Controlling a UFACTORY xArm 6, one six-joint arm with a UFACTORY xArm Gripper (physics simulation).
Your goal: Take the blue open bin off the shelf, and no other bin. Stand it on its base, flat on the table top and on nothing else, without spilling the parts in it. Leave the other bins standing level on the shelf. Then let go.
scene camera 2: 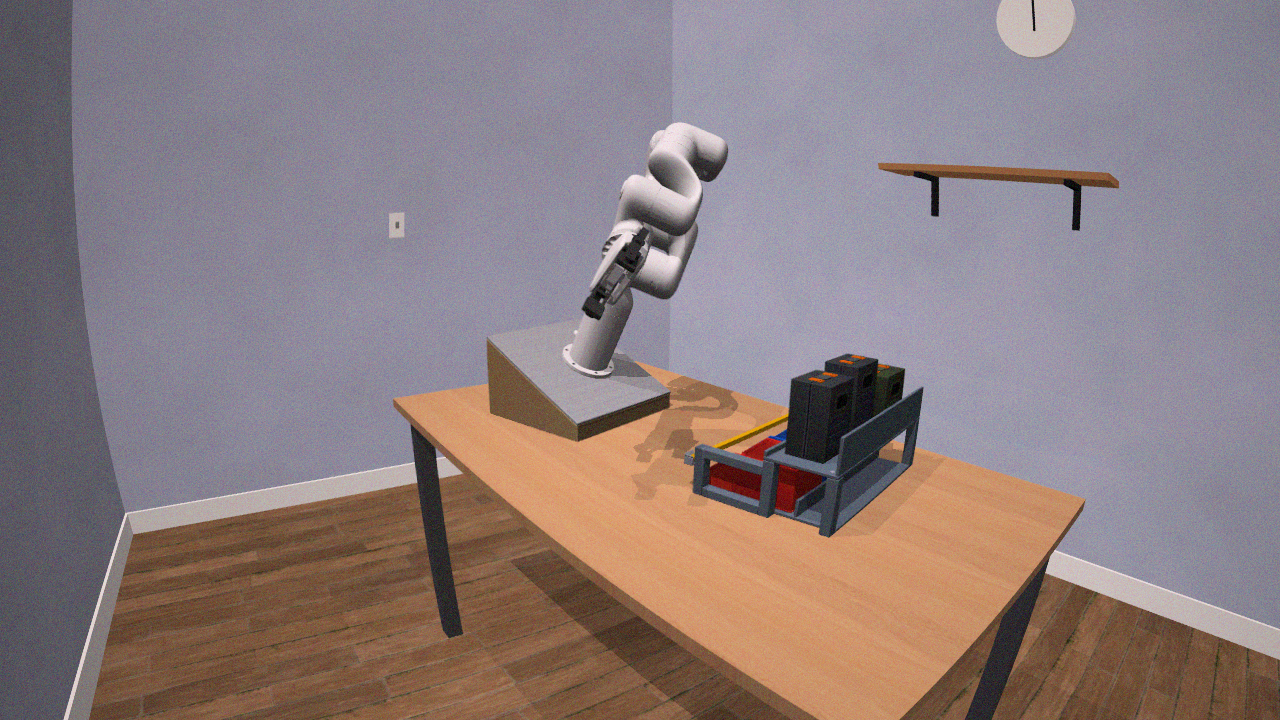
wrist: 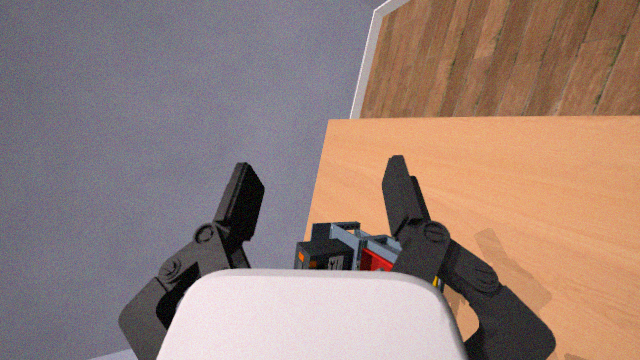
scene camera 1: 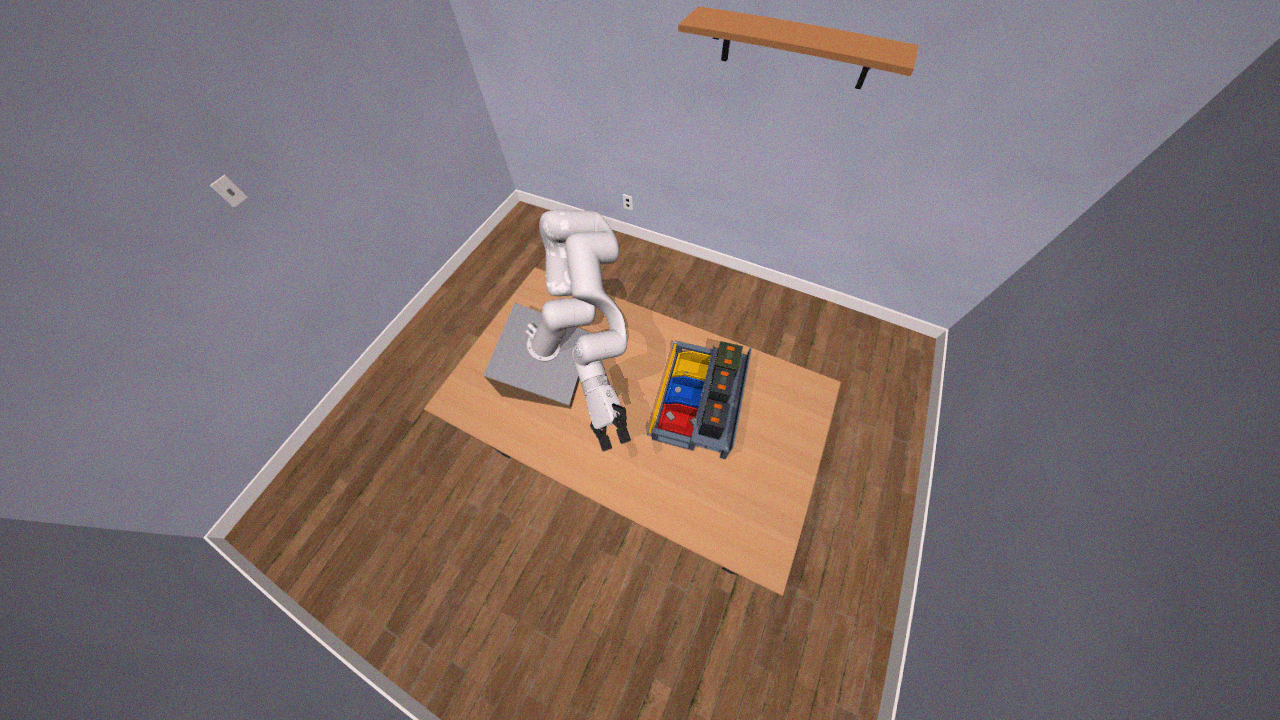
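Seen in the pictures: gripper, fingertip midpoint: [scene camera 2: 607,290] [wrist: 319,172] [scene camera 1: 616,446]; arm's base at its link origin: [scene camera 2: 587,362] [scene camera 1: 543,346].
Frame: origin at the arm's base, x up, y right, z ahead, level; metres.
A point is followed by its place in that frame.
The blue open bin [scene camera 1: 685,393] {z 0.520, x -0.104, y -0.212 m} stands on the grey shelf [scene camera 1: 673,439] {z 0.601, x -0.034, y -0.020 m} [scene camera 2: 732,496] {z 0.600, x -0.097, y -0.027 m} between the yellow bin [scene camera 1: 691,363] {z 0.464, x -0.104, y -0.333 m} and the red bin [scene camera 1: 676,419] {z 0.554, x -0.104, y -0.107 m} [scene camera 2: 788,488] {z 0.675, x -0.065, y -0.082 m}. A small part shows in the blue bin in scene camera 1. In scene camera 2 a sliver of the blue bin shows behind the red one. My gripper [scene camera 1: 613,437] {z 0.530, x 0.233, y 0.162 m} [scene camera 2: 615,274] {z 0.530, x 0.233, y 0.162 m} [wrist: 319,172] {z 0.530, x 0.233, y 0.162 m} is open and empty, high above the table and to the robot's side of the shelf. In the wrist view the shelf is partly hidden behind the gripper housing, and the blue bin does not show.
Dark cases [scene camera 1: 721,383] [scene camera 2: 818,416] with orange marks stand on the shelf's raised rear deck. A yellow bar [scene camera 2: 750,434] {z 0.461, x -0.051, y -0.149 m} runs along the shelf's front. The table top [scene camera 1: 769,501] {z 0.972, x -0.113, y -0.065 m} [scene camera 2: 716,591] {z 0.819, x -0.113, y 0.131 m} carries the shelf and the robot's sloped grey base [scene camera 1: 510,353] {z -0.047, x 0.046, y 0.108 m} [scene camera 2: 572,385] {z 0.095, x -0.026, y 0.070 m}.
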